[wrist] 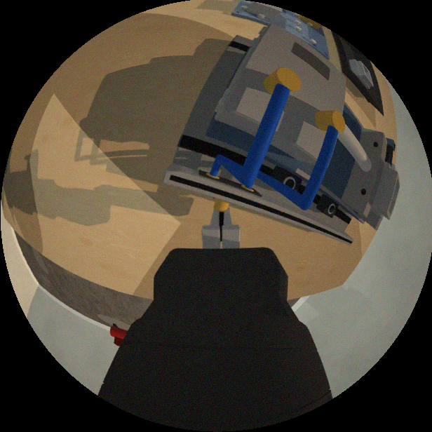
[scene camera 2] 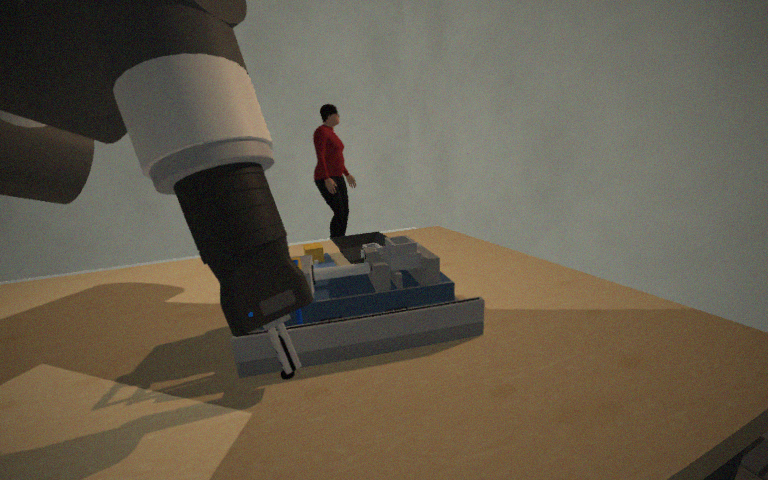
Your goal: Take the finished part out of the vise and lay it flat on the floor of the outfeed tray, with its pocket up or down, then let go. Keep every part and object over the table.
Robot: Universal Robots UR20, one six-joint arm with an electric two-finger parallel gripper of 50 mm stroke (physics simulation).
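Frame: origin at the arm's base, x ahead, y left, z up, level; millimetres.
Where they show: gripper, fingertip midpoint: [scene camera 2: 292, 367].
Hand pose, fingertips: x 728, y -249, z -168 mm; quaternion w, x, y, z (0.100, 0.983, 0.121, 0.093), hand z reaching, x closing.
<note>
Each offset is from my fingertips to the top centre of the thing. "pt": to the spot under its first point.
My gripper [scene camera 2: 289, 366] [wrist: 221, 217] is shut, with its fingers together. It points down at the front of the long grey front plate [scene camera 2: 362, 333] [wrist: 300, 226], near its left end. In the wrist view a yellow piece [wrist: 221, 204] shows just beyond the fingertips, at the plate's edge. Behind the plate is a blue base @(pt 56 mm left, 126 mm ahead, 29 mm up) [scene camera 2: 385, 298] with grey blocks @(102 mm left, 170 mm ahead, 93 mm up) [scene camera 2: 403, 254] [wrist: 382, 190] at its right. I cannot tell for certain which part is the vise, and the finished part cannot be made out. A dark tray [scene camera 2: 356, 240] [wrist: 376, 102] stands at the back and holds a light grey object [wrist: 361, 72].
Two blue bars [wrist: 267, 135] [wrist: 320, 167] with yellow ends rise behind the front plate, close to the gripper. A grey housing [wrist: 295, 55] and a pale round rod @(117 mm left, 82 mm ahead, 64 mm up) [scene camera 2: 341, 271] [wrist: 356, 145] lie beyond. A light blue plate [wrist: 320, 46] is farther back. A person [scene camera 2: 329, 155] stands beyond the table.
</note>
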